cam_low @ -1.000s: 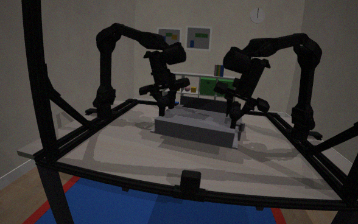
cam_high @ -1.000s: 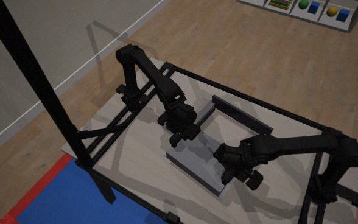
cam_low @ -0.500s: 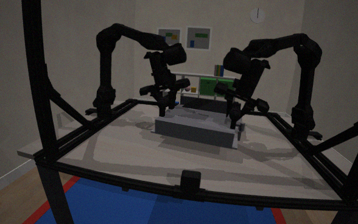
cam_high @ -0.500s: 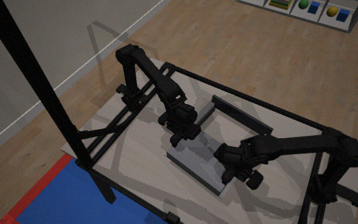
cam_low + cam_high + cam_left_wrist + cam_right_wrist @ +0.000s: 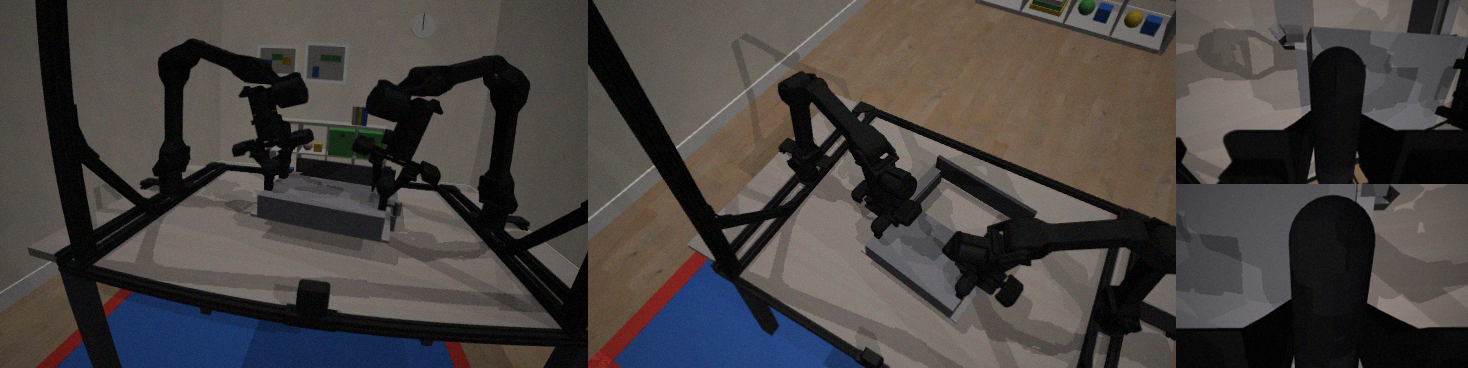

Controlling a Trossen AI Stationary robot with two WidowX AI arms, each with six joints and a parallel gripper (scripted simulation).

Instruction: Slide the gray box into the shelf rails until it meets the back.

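Right now the gray box is 20 mm ahead of my right hand, 120 mm to the left of it and 50 mm below it. Also, from my right hand: dark back bar: 300 mm ahead, 80 mm to the left, 80 mm below.
My left hand is 120 mm to the left of the gray box, 50 mm above it and 20 mm past it. Round my left hand: dark back bar: 250 mm ahead, 170 mm to the right, 80 mm below.
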